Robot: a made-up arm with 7 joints. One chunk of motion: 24 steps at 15 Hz.
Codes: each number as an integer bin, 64 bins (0 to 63) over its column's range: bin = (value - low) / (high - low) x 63, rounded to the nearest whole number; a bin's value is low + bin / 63 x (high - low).
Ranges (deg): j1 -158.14..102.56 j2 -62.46..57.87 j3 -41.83..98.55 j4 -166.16..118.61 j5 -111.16..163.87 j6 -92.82..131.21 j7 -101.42..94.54
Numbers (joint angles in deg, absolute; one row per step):
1: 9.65 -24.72 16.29 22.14 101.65 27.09 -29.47
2: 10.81 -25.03 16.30 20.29 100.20 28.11 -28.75
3: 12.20 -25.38 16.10 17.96 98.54 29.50 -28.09
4: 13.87 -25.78 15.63 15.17 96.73 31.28 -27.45
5: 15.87 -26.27 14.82 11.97 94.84 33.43 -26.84
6: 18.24 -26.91 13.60 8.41 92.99 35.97 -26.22
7: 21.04 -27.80 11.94 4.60 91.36 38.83 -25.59
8: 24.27 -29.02 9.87 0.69 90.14 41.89 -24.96
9: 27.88 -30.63 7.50 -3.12 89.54 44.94 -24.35
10: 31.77 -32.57 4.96 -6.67 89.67 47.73 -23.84
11: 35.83 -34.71 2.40 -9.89 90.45 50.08 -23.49
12: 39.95 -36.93 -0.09 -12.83 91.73 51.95 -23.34
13: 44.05 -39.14 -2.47 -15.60 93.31 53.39 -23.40
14: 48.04 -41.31 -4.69 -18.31 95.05 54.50 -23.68
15: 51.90 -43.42 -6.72 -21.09 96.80 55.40 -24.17
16: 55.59 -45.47 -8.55 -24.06 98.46 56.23 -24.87
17: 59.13 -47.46 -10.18 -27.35 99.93 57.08 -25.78
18: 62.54 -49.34 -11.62 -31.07 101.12 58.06 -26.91
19: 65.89 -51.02 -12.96 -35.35 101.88 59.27 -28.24
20: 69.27 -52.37 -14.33 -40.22 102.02 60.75 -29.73
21: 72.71 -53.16 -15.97 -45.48 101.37 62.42 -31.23
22: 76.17 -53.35 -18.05 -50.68 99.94 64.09 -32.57
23: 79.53 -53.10 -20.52 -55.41 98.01 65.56 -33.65
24: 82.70 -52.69 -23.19 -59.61 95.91 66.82 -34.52
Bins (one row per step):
1: 41 20 26 42 49 34 23
2: 41 20 26 41 48 34 23
3: 41 19 26 41 48 34 24
4: 42 19 26 40 48 35 24
5: 42 19 25 39 47 36 24
6: 43 19 25 39 47 36 24
7: 43 18 24 38 46 37 24
8: 44 18 23 37 46 38 25
9: 45 17 22 36 46 39 25
10: 46 16 21 35 46 40 25
11: 47 15 20 35 46 40 25
12: 48 13 19 34 46 41 25
13: 49 12 18 33 47 41 25
14: 50 11 17 33 47 41 25
15: 51 10 16 32 48 42 25
16: 52 9 15 31 48 42 25
17: 53 8 14 31 48 42 24
18: 53 7 14 30 49 42 24
19: 54 6 13 29 49 43 24
20: 55 5 12 28 49 43 23
21: 56 5 12 27 49 44 23
22: 57 5 11 26 48 44 22
23: 57 5 10 25 48 45 22
24: 58 5 8 24 47 45 22

